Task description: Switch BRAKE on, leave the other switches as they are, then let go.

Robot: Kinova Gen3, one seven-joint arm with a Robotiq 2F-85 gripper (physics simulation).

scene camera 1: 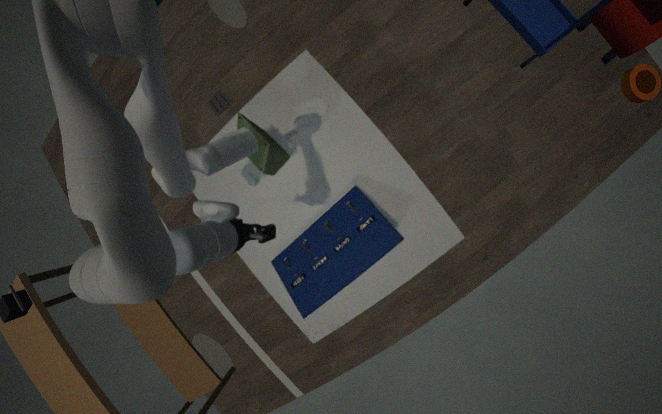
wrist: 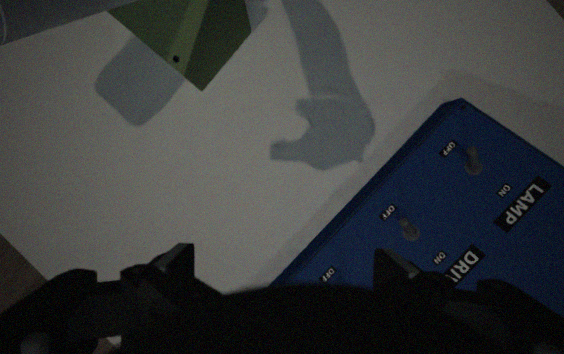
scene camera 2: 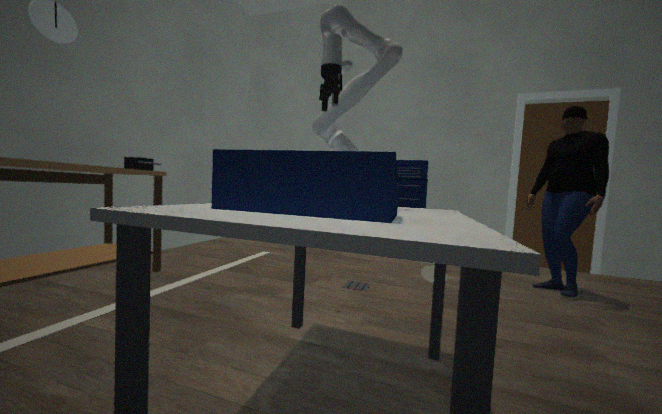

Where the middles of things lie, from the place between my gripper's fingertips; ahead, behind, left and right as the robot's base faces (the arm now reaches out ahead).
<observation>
Right now my hand is 29 cm above the blue switch panel (scene camera 2: 355, 185), 23 cm short of it and 2 cm to the right of it.
</observation>
